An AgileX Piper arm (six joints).
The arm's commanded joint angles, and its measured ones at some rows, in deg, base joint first. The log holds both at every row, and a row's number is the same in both.
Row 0, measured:
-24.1, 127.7, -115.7, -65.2, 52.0, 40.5
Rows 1 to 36, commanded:
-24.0, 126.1, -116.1, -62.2, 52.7, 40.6
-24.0, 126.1, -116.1, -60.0, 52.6, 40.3
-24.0, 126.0, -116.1, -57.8, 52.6, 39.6
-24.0, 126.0, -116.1, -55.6, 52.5, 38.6
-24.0, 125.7, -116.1, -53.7, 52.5, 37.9
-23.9, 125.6, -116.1, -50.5, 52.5, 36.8
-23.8, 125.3, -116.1, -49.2, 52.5, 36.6
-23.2, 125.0, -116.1, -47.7, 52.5, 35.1
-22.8, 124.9, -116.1, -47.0, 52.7, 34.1
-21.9, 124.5, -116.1, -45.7, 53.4, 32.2
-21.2, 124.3, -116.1, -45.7, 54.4, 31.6
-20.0, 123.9, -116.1, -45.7, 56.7, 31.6
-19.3, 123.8, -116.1, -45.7, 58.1, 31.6
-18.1, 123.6, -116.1, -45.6, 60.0, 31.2
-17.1, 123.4, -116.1, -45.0, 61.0, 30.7
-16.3, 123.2, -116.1, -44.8, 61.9, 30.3
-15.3, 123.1, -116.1, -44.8, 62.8, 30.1
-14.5, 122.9, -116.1, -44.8, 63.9, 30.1
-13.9, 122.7, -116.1, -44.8, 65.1, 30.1
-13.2, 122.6, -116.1, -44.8, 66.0, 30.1
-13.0, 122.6, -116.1, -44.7, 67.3, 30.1
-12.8, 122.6, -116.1, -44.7, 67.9, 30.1
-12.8, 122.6, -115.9, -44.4, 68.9, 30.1
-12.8, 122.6, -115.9, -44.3, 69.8, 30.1
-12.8, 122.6, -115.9, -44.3, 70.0, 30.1
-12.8, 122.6, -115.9, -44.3, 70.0, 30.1
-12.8, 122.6, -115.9, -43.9, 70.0, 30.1
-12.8, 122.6, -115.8, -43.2, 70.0, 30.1
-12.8, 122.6, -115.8, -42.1, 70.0, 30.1
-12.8, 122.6, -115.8, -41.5, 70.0, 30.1
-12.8, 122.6, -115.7, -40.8, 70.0, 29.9
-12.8, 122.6, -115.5, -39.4, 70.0, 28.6
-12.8, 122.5, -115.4, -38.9, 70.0, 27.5
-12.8, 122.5, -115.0, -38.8, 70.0, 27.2
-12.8, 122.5, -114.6, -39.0, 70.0, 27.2
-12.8, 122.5, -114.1, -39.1, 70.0, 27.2
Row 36, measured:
-13.1, 123.8, -115.4, -40.7, 68.9, 28.4
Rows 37 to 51, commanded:
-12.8, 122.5, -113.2, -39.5, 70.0, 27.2
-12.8, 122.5, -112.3, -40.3, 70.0, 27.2
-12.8, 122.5, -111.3, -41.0, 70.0, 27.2
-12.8, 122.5, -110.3, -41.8, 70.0, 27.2
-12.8, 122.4, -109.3, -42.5, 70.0, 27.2
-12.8, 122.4, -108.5, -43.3, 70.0, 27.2
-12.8, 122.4, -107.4, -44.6, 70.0, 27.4
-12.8, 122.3, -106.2, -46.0, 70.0, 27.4
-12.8, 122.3, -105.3, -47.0, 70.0, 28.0
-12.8, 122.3, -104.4, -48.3, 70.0, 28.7
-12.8, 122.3, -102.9, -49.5, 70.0, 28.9
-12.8, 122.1, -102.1, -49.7, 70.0, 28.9
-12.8, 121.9, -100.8, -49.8, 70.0, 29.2
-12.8, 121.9, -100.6, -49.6, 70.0, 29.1
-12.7, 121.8, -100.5, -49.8, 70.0, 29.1
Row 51, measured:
-13.1, 123.3, -101.7, -49.8, 68.7, 28.5
